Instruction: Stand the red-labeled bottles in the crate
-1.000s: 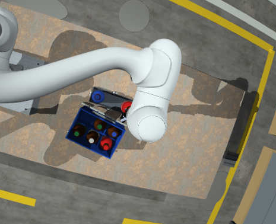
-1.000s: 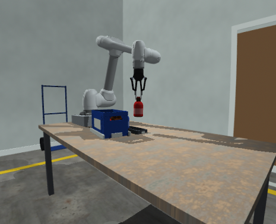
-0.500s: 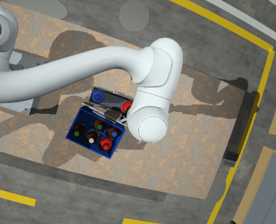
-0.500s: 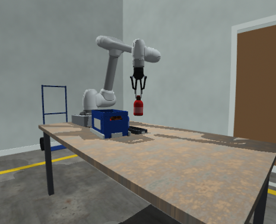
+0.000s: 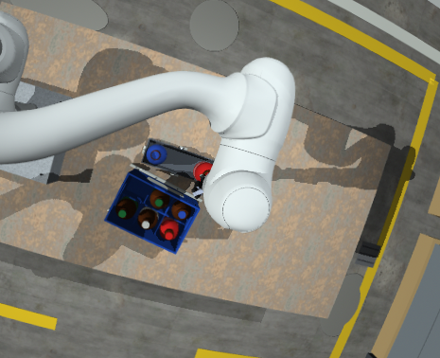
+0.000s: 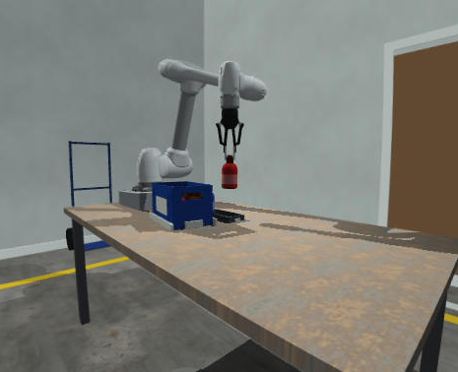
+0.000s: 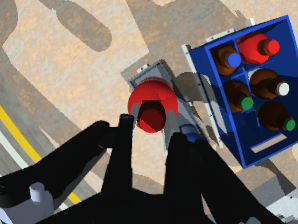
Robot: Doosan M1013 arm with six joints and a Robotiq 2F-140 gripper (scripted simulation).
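Now: hand 9 cm above the red-labeled bottle. Round my hand: blue-capped bottle 23 cm below, 17 cm behind, 2 cm to the left; dark tray 30 cm below, 9 cm behind, 1 cm to the left; blue crate 23 cm below, 18 cm to the right, 14 cm behind.
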